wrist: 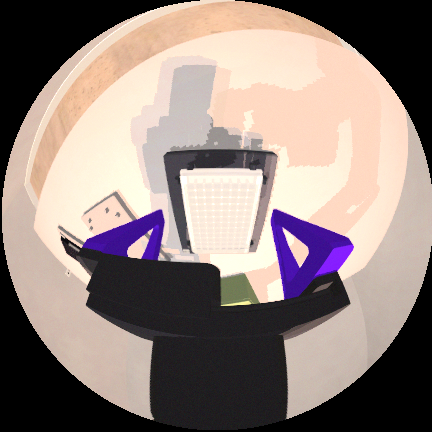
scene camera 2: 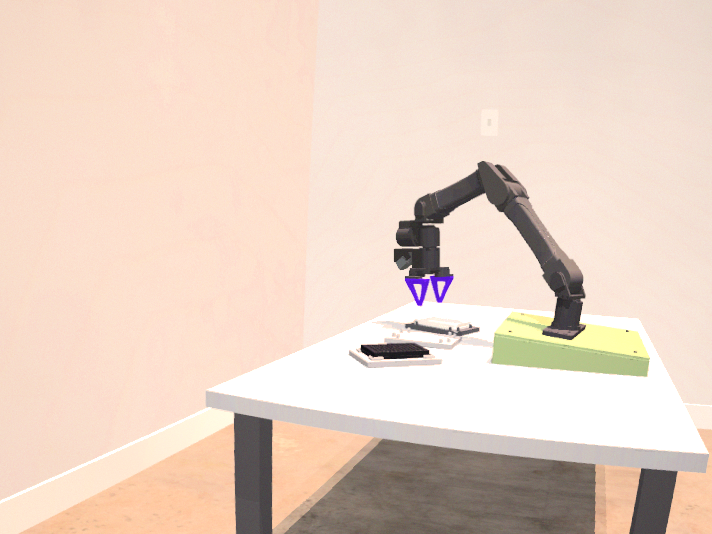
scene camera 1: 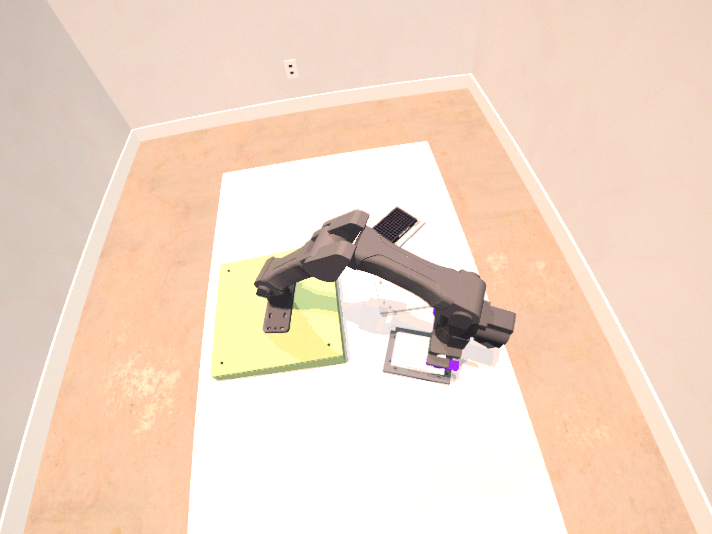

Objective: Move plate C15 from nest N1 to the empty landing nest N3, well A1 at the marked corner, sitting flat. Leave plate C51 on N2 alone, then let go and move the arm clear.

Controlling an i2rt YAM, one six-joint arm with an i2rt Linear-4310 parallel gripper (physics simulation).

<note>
My gripper (scene camera 2: 429, 304) is open, with nothing in its grasp. Also in view: a grey-framed white tray (scene camera 1: 410, 351). I also see a black well plate (scene camera 2: 393, 350).
The black well plate also shows in scene camera 1 (scene camera 1: 393, 226). The grey-framed white tray is seen too in the wrist view (wrist: 220, 203). My gripper shows as well in the wrist view (wrist: 217, 214) and in scene camera 1 (scene camera 1: 439, 347).
</note>
